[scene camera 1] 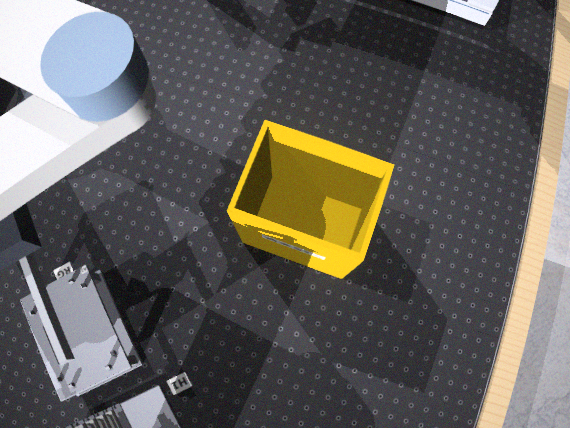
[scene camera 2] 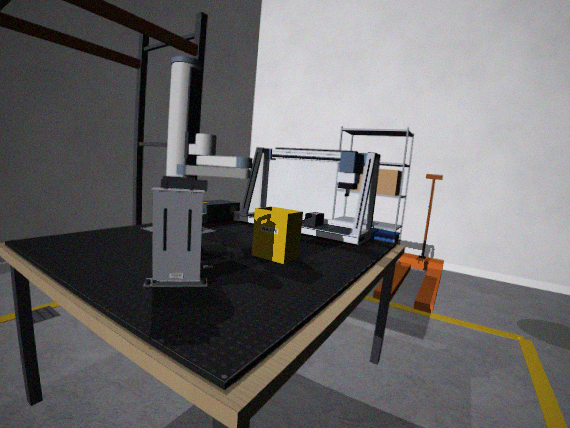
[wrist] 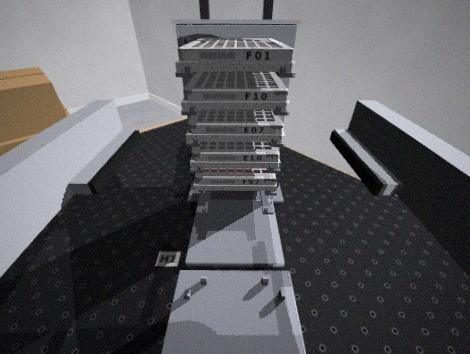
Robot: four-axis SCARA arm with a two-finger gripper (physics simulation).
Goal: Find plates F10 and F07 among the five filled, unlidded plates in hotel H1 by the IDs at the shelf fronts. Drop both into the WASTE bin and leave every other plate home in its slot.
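Note:
Hotel H1 holds five unlidded plates, stacked with gaps in the wrist view. From the top they read F01, F10, E07, E10 and F07. The F07 label is small and dim. The yellow WASTE bin stands open-topped on the table; its visible inside holds no plate. My gripper is open and empty, fingers wide apart on either side of the stack in view, facing the shelf fronts. Contact with a plate does not show.
A pale pegged nest lies in front of H1, beside the H1 tag. The arm's pale link reaches over the table. A gantry frame stands beyond the bin. Wooden table edging runs along the right.

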